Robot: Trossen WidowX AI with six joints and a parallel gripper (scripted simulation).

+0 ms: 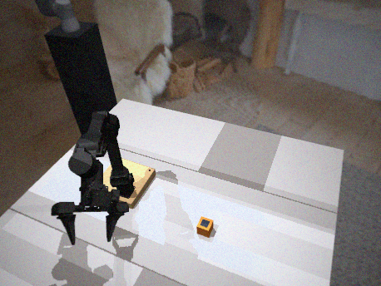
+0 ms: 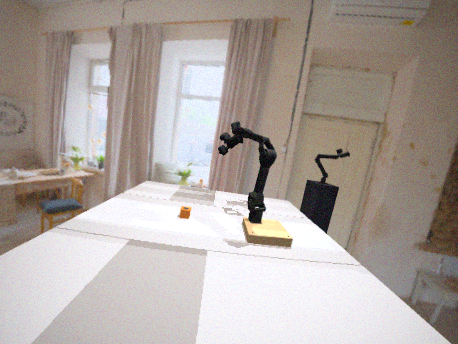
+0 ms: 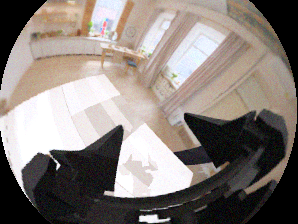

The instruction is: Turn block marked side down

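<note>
The orange block lies 340 mm to the left of my gripper tip, 340 mm below it and 190 mm ahead of it.
</note>
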